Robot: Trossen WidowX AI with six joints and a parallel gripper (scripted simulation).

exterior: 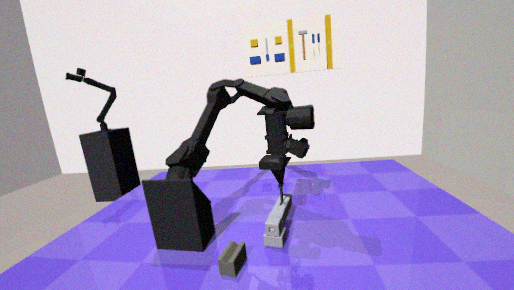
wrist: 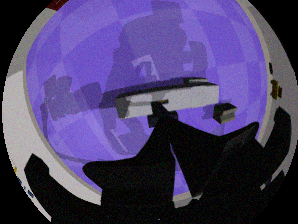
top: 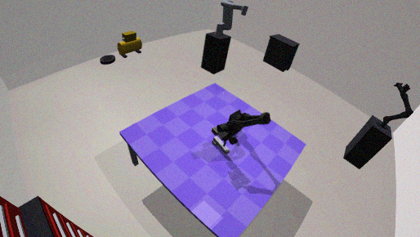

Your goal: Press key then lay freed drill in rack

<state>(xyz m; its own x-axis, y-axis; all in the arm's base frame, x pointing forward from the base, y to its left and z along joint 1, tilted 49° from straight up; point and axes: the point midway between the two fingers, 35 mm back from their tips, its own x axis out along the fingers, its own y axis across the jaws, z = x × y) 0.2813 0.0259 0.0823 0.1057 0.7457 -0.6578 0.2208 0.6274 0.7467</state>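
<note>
My gripper tip is now 10 mm past the tan drill, 50 mm to the left of it and 80 mm above it. Also, from my gripper tip: grey-green rack (120 mm behind, 180 mm to the right, 110 mm below).
</note>
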